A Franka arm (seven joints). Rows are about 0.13 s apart.
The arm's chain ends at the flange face. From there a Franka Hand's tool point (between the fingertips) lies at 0.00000 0.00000 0.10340 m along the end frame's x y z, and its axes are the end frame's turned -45 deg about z.
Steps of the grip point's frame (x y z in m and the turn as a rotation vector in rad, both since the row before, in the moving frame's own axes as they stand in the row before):
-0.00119 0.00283 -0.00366 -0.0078 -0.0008 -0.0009
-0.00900 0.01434 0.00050 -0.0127 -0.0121 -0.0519
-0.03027 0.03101 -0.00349 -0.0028 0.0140 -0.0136
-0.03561 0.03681 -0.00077 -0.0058 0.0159 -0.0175
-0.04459 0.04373 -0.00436 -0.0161 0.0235 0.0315
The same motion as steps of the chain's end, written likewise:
0.00065 0.00221 -0.00366 -0.0061 0.0049 -0.0009
0.00369 0.01469 0.00052 -0.0175 0.0004 -0.0519
-0.00070 0.04416 -0.00348 0.0079 0.0119 -0.0136
-0.00073 0.05196 -0.00076 0.0071 0.0153 -0.0175
-0.00351 0.06295 -0.00432 0.0052 0.0280 0.0315

